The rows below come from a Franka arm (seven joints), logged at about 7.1 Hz.
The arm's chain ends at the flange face. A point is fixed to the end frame.
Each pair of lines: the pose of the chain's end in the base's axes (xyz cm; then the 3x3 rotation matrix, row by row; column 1 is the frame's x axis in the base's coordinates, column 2 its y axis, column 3 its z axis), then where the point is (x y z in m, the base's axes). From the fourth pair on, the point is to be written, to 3 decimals.
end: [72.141 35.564 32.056], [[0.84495 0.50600 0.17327], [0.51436 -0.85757 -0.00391], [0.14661 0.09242 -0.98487]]
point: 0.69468 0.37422 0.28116
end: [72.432 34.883 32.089], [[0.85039 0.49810 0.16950], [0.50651 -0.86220 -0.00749], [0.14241 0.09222 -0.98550]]
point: 0.69763 0.36759 0.28155
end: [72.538 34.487 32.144], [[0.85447 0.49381 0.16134], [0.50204 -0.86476 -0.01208], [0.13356 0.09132 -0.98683]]
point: 0.69847 0.36364 0.28226
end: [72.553 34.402 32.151], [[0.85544 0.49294 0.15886], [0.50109 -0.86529 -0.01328], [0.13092 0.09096 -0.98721]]
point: 0.699 0.363 0.282
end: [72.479 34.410 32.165], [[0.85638 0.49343 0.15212], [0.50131 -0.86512 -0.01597], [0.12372 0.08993 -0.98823]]
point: 0.698 0.363 0.283
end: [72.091 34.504 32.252], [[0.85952 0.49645 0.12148], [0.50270 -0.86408 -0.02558], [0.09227 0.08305 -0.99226]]
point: 0.692 0.363 0.284
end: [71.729 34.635 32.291], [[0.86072 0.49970 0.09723], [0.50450 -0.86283 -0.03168], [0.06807 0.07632 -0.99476]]
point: 0.688 0.364 0.285
